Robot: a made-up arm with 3 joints. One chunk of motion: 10 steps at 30 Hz.
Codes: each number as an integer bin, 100 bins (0 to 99) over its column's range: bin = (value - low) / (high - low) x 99, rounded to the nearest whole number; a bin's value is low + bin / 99 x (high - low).
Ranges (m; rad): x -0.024..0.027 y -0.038..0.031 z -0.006..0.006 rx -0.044..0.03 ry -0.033..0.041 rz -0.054..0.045
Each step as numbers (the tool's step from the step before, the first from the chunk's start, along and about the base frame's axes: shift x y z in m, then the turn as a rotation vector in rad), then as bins.
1 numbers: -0.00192 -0.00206 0.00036 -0.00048 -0.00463 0.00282
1 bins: 43 52 52 58 38 57
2 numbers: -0.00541 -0.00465 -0.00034 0.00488 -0.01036 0.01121
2 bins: 36 48 47 65 30 65
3 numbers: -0.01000 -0.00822 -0.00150 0.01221 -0.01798 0.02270
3 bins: 27 43 37 75 20 77
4 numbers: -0.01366 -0.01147 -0.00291 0.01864 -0.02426 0.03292
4 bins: 20 38 25 84 12 87
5 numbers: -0.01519 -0.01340 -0.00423 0.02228 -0.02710 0.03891
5 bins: 17 35 15 89 8 93
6 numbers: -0.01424 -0.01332 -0.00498 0.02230 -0.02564 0.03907
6 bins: 19 35 8 89 10 93
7 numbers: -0.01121 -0.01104 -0.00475 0.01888 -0.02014 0.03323
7 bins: 25 39 10 84 17 87
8 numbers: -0.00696 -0.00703 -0.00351 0.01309 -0.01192 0.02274
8 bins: 33 44 21 76 28 77
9 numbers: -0.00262 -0.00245 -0.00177 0.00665 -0.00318 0.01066
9 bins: 42 51 35 68 40 65
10 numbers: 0.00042 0.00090 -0.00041 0.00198 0.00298 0.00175
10 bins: 47 56 46 62 48 56
